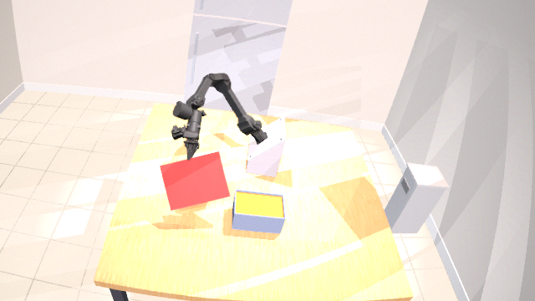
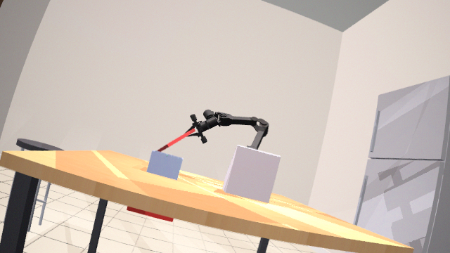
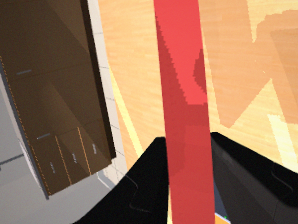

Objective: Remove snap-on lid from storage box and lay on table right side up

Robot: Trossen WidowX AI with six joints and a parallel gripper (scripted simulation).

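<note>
My gripper tip is now 6 cm short of the lid, 3 cm to the right of it and 5 cm above it. From my gripper tip the other things lie so: storage box: 9 cm ahead, 30 cm to the left, 18 cm below.
</note>
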